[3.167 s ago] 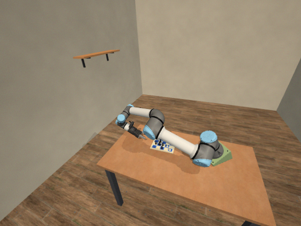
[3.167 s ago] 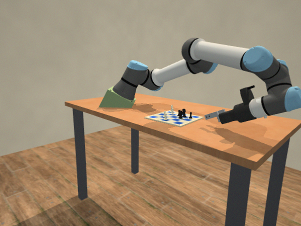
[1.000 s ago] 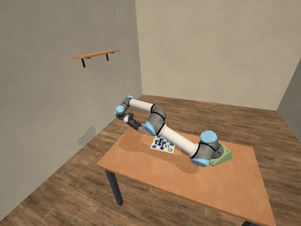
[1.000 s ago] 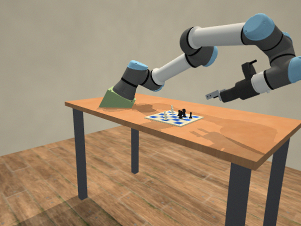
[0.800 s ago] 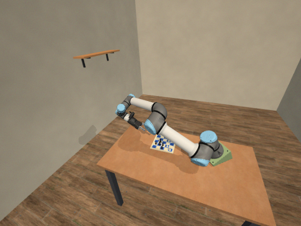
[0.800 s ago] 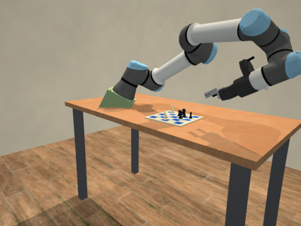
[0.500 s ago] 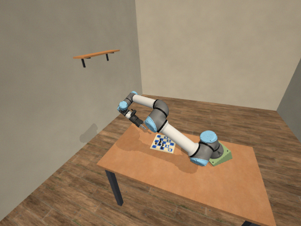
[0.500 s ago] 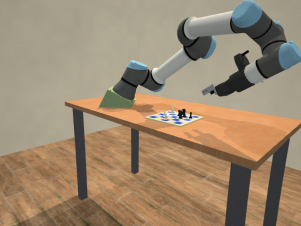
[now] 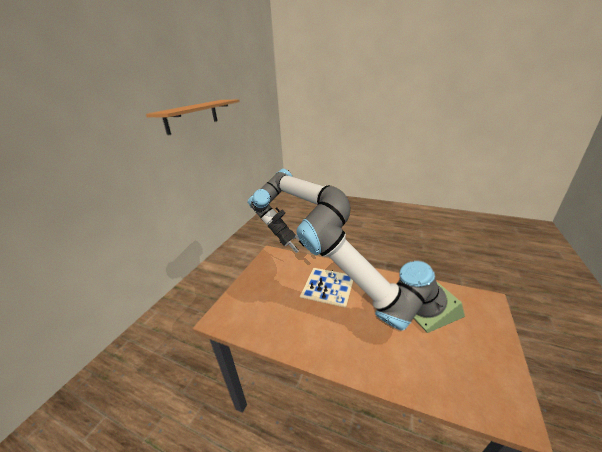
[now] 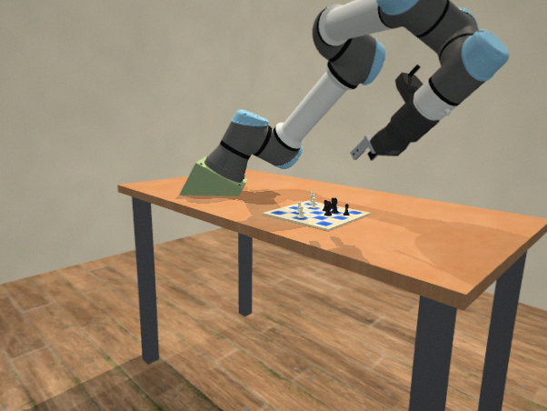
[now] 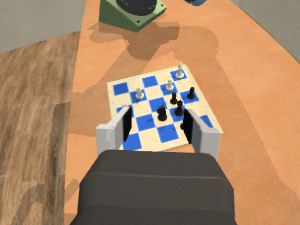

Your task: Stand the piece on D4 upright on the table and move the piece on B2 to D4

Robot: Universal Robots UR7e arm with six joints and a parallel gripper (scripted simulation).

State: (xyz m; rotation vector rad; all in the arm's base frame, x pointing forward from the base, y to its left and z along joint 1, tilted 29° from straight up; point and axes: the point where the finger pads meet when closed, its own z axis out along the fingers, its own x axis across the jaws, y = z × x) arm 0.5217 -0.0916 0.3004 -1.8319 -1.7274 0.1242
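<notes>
My hand is 19 cm above the blue-and-cream chessboard, 16 cm past it and 1 cm to the right of it.
</notes>
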